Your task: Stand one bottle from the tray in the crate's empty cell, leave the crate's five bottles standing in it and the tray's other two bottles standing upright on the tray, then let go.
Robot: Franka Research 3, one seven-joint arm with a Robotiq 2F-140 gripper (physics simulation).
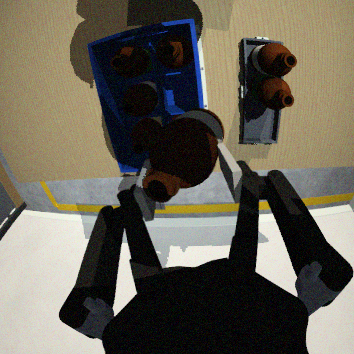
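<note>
My gripper (pixel 186 163) is shut on a brown bottle (pixel 186 147), held at a tilt with its neck toward the lower left. It hangs over the near right part of the blue crate (pixel 198 75). In the crate, brown bottles show at the back left (pixel 131 61), the back right (pixel 175 52), the middle left (pixel 140 99) and nearer left (pixel 146 134). The middle right cell shows bare blue walls. The near right cell is hidden behind the held bottle. Two brown bottles (pixel 276 59) (pixel 275 93) stand upright on the grey tray (pixel 259 133), toward its far end.
The crate and the tray stand on a wooden table top (pixel 310 120), the tray to the right of the crate with a gap between them. A grey strip with a yellow line (pixel 310 201) runs along the near edge. Dark shadows fall behind and left of the crate.
</note>
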